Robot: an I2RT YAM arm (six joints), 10 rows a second.
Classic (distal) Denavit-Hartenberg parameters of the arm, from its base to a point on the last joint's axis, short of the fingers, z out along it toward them. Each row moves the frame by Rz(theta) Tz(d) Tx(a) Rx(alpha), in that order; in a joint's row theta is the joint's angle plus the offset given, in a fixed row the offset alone. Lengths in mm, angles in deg.
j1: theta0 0, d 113.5, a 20, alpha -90
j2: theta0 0, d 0, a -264, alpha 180
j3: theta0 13.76, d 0, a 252.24, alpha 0
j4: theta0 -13.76, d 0, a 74, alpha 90
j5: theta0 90, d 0, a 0, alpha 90
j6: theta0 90, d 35.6, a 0, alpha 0
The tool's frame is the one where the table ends.
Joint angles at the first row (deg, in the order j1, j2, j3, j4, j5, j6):
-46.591 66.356 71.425 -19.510 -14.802 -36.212
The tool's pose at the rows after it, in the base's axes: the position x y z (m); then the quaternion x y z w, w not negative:
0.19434 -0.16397 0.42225 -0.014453 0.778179 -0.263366 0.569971
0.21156 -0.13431 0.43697 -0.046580 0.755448 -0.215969 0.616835
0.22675 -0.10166 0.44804 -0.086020 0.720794 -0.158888 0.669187
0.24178 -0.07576 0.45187 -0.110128 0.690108 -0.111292 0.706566
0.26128 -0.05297 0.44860 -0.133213 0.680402 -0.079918 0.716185
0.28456 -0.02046 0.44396 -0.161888 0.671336 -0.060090 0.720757
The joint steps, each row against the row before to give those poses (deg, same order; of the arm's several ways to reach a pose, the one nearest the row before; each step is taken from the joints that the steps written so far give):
3.886 -0.084 2.261 -0.795 -3.721 6.189
7.632 -0.411 1.563 2.045 -0.568 4.276
8.058 -0.536 -0.125 5.164 -1.342 4.433
6.823 0.521 -0.957 6.195 0.131 3.789
6.291 2.245 0.045 3.116 1.705 0.825
7.974 3.358 0.774 2.986 3.894 -0.928

